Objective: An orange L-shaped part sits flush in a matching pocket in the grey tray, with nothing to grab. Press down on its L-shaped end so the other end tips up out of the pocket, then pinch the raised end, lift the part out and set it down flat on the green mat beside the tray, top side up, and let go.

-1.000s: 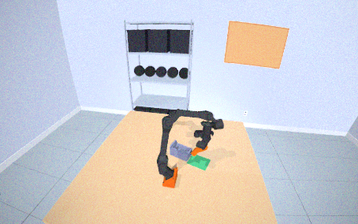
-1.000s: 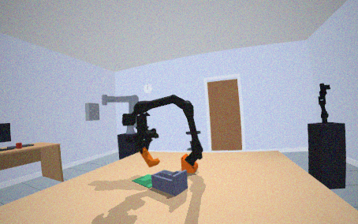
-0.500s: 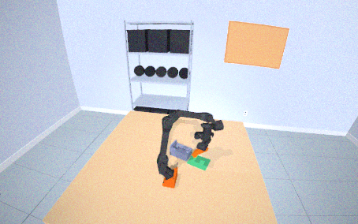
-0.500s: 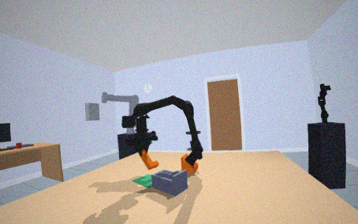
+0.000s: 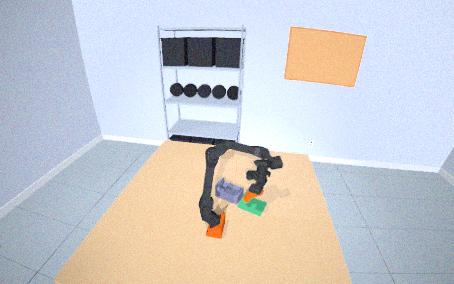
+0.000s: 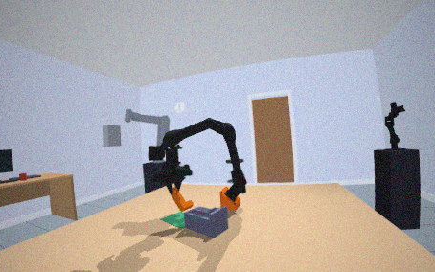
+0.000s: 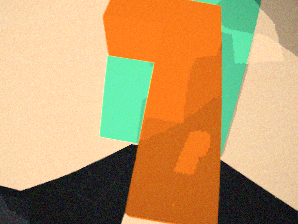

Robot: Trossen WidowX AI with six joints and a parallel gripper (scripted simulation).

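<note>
Right now my gripper tip is 1 cm short of the green mat, 2 cm to the right of it and 13 cm above it. Round my gripper tip: orange L-shaped part (4 cm to the left, 3 cm below).
</note>
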